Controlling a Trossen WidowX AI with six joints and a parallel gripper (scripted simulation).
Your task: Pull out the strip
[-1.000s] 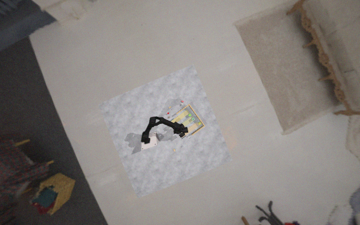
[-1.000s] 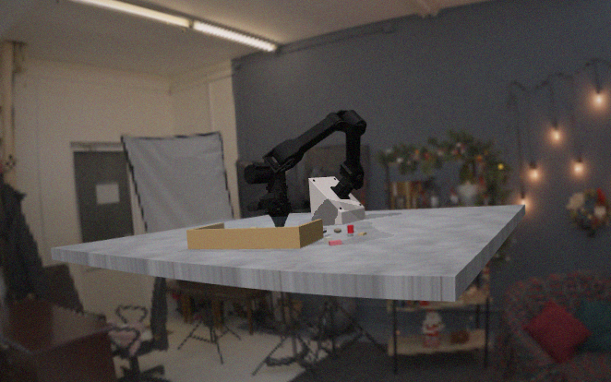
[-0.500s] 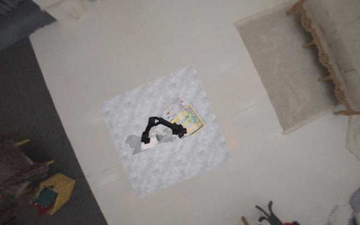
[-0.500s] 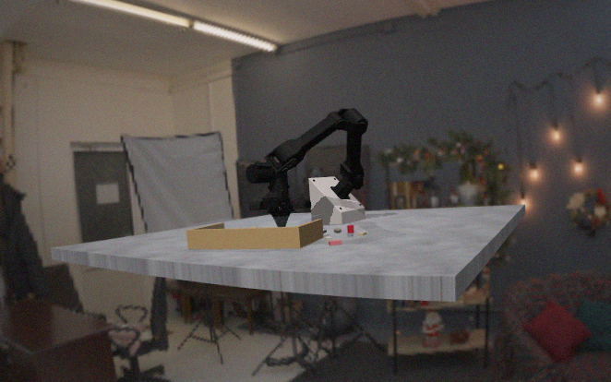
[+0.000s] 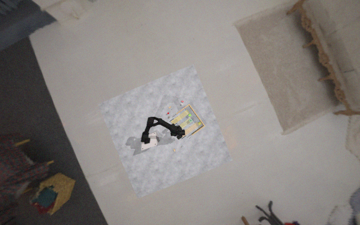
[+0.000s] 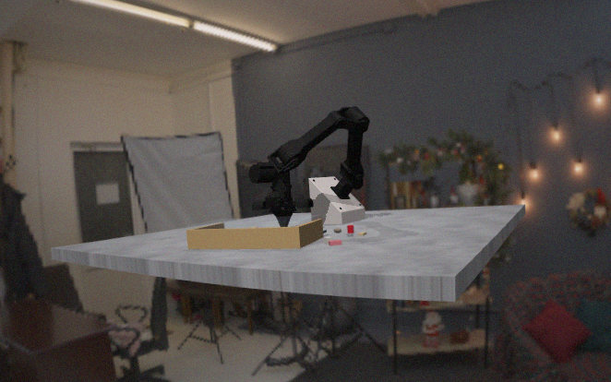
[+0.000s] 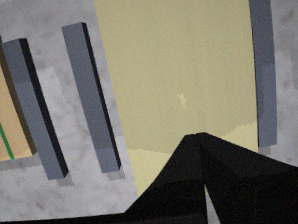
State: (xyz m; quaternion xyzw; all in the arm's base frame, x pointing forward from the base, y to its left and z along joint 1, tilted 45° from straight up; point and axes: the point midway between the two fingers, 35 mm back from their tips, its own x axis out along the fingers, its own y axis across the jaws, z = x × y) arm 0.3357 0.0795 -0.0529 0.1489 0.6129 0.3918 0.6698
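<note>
My gripper tip is 90 mm short of the pale yellow strip and 40 mm to the right of it. Round my gripper tip: labelled cube: 200 mm ahead, 70 mm to the left, 20 mm above.
</note>
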